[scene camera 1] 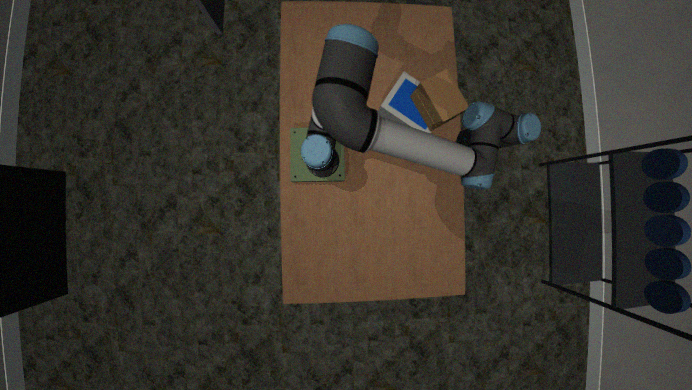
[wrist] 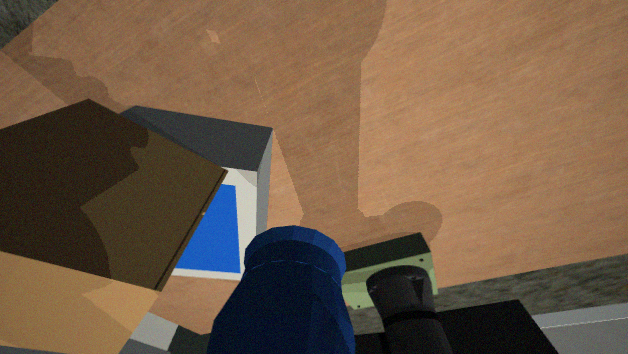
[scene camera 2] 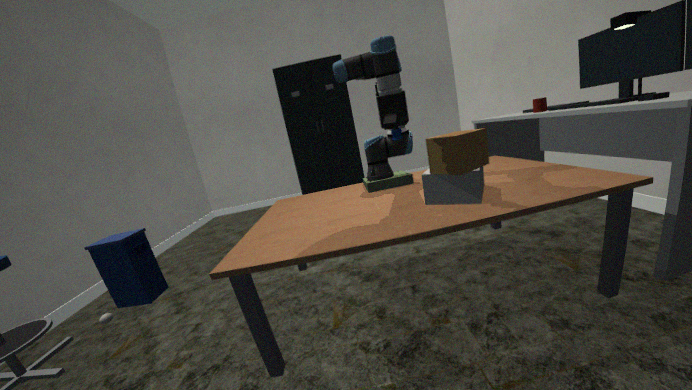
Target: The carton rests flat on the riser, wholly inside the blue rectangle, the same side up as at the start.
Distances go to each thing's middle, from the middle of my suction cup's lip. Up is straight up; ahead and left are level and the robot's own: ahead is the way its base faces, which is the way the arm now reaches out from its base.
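The grey riser (scene camera 2: 439, 189) is 24 cm to the left of my suction cup, 22 cm below it and 5 cm behind it. There's a brown carton (scene camera 2: 457, 153) as well, and that carton sits 2 cm ahead of my suction cup, 22 cm to the left of it and 10 cm below it.
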